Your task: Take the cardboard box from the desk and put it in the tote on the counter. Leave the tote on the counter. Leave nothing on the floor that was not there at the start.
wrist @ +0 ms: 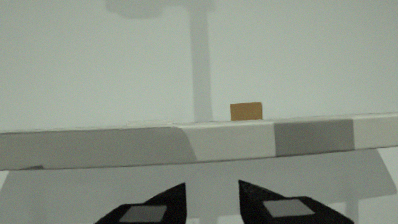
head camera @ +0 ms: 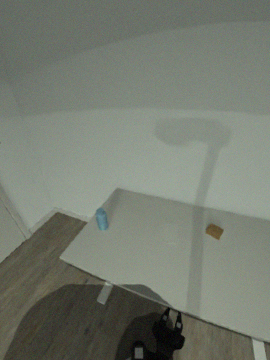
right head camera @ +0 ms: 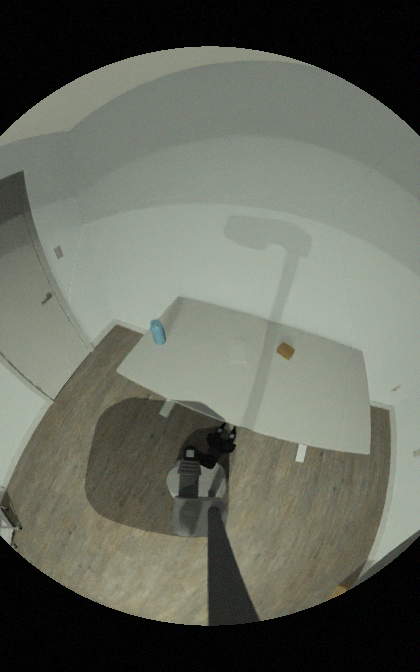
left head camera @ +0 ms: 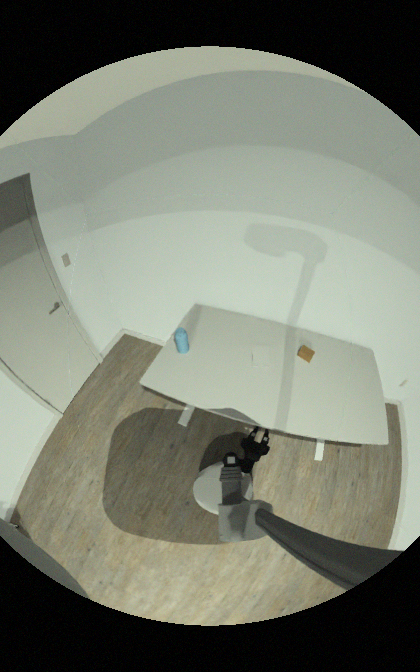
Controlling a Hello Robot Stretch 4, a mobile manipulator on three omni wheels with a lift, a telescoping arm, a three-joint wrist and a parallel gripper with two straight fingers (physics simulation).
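Places are measured from the robot's base along level axes (x right, y ahead, z up), in millimetres.
Pixels of known places: gripper, fingertip midpoint: (wrist: 212, 197).
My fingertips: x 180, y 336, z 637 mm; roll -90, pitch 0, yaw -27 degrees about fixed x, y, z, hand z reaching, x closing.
Behind a point stands the place of what it marks.
The small brown cardboard box (head camera: 214, 231) @(x 497, y 707, z 740 mm) (left head camera: 306, 353) (right head camera: 285, 351) (wrist: 246, 111) @(x 495, y 702, z 717 mm) lies on the light grey desk (head camera: 145, 250) @(x 45, y 615, z 692 mm) (left head camera: 225, 380) (right head camera: 200, 372) (wrist: 235, 141) @(x 187, y 312, z 681 mm), right of its middle and toward the wall. My gripper (head camera: 173, 312) (left head camera: 261, 430) (right head camera: 227, 426) (wrist: 212, 197) @(x 180, y 336, z 637 mm) is open, its fingers apart with nothing between them. It is at the desk's front edge, left of the box and well short of it. In the wrist view the desk's edge runs across above the fingertips. The tote and the counter do not show clearly in any view.
A blue bottle (head camera: 102, 219) @(x -228, y 762, z 809 mm) (left head camera: 181, 340) (right head camera: 158, 332) stands at the desk's left end. A flat white object (left head camera: 260, 358) (right head camera: 237, 351) lies mid-desk. A wall rises behind the desk. A grey door (left head camera: 30, 300) (right head camera: 25, 295) is at the left. Part of a white rack shows at the lower left of the right head view.
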